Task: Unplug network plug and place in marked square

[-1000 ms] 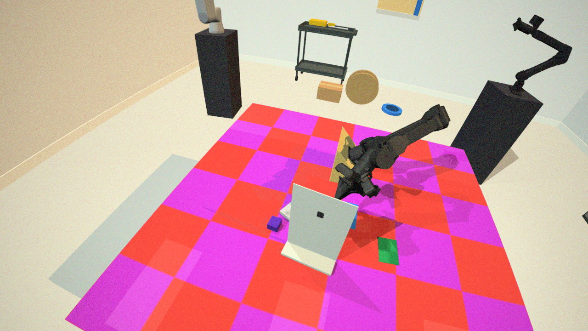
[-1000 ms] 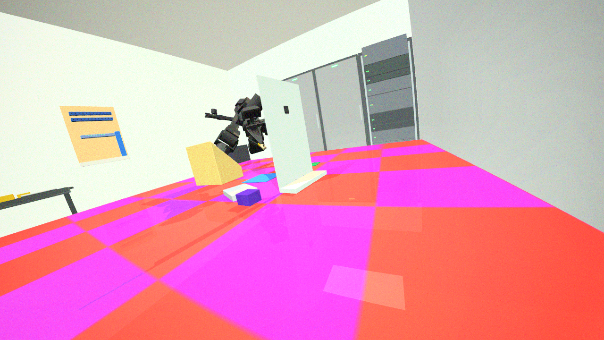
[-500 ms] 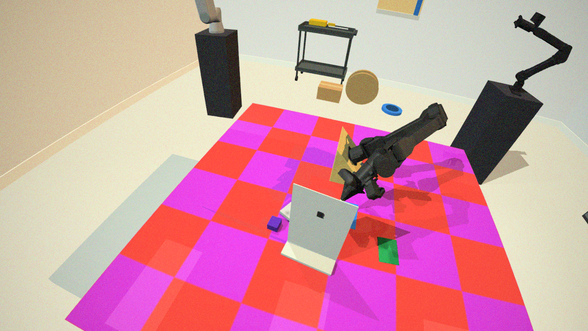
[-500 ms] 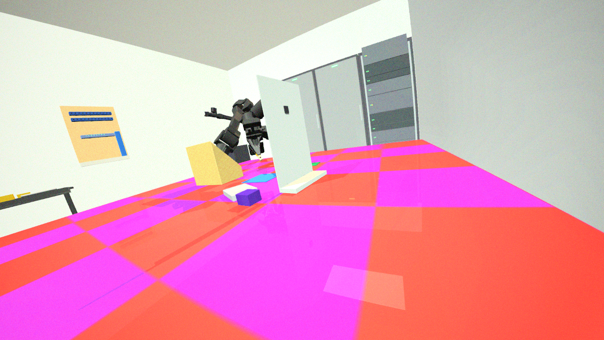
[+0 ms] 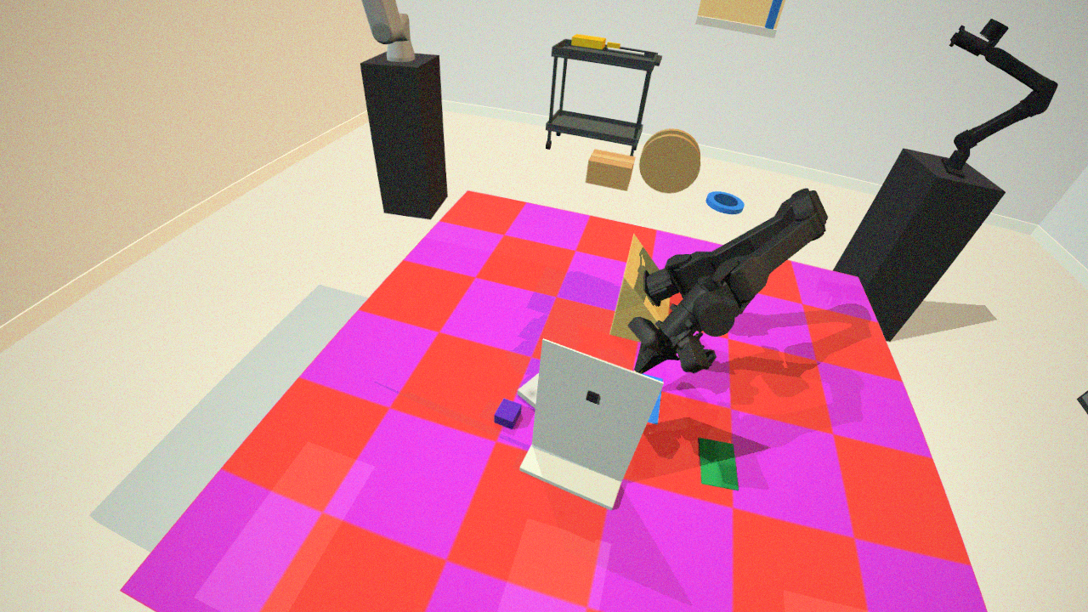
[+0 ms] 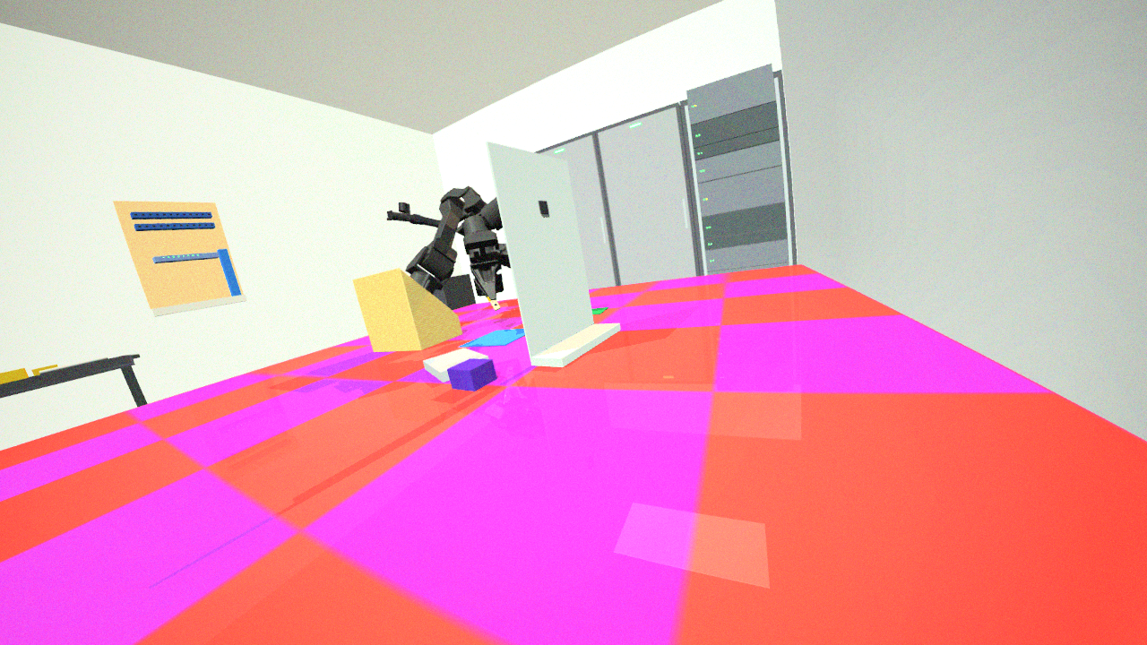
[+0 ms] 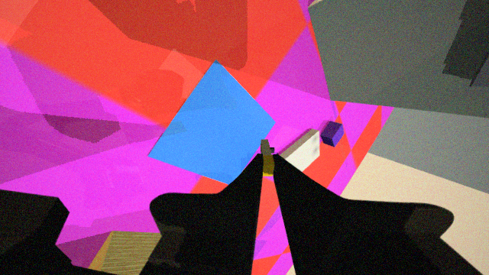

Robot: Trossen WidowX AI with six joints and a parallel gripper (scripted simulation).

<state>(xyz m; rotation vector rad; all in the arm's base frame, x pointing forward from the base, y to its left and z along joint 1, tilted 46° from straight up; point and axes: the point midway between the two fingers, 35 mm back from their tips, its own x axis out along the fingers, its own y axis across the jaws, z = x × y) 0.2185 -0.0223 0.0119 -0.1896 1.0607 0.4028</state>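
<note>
My gripper tip is 70 mm above the flat blue square and 10 mm past it. From my gripper tip the other things lie so: grey upright panel 190 mm ahead, 90 mm to the right, 50 mm above; network plug right at my gripper tip.
</note>
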